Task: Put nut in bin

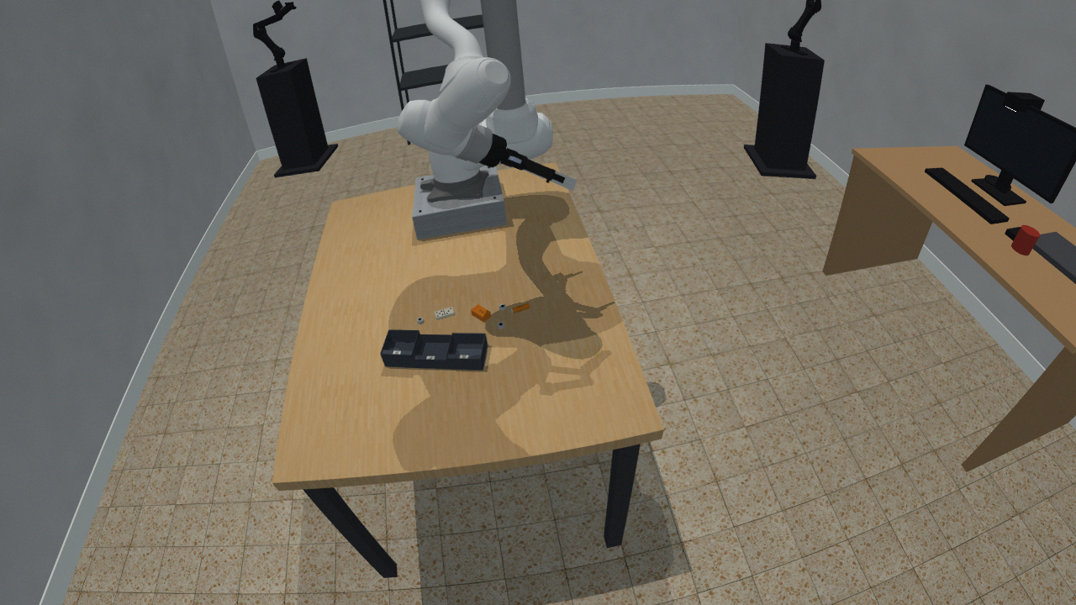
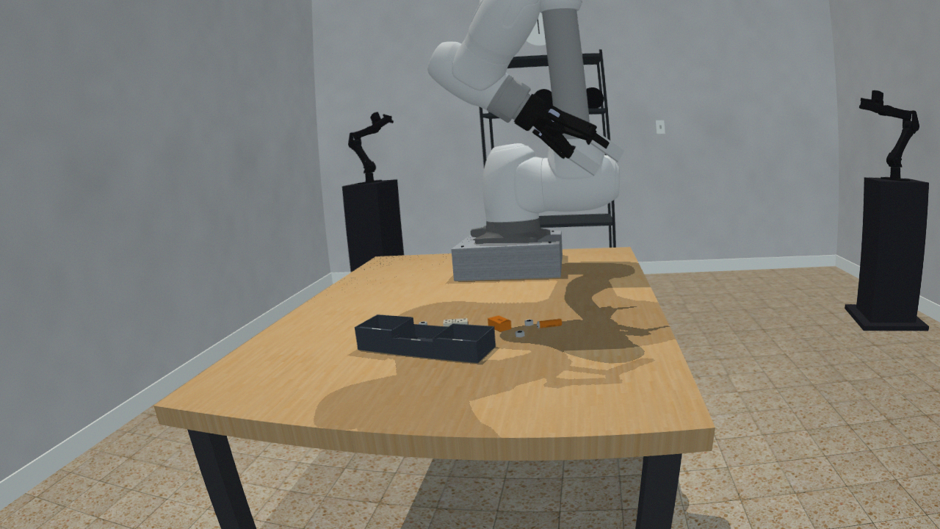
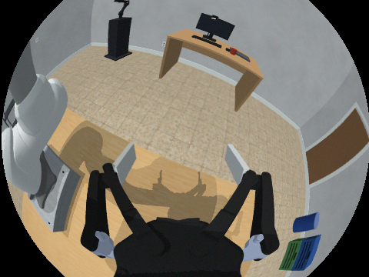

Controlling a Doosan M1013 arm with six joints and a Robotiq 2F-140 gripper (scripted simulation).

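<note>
The dark bin row is 28 cm ahead of my hand, 30 cm to the right of it and 30 cm below it. Also, from my hand: orange bolt-like piece (12 cm ahead, 11 cm to the right, 31 cm below); then white domino (13 cm ahead, 31 cm to the right, 31 cm below); then orange block (13 cm ahead, 21 cm to the right, 31 cm below).
</note>
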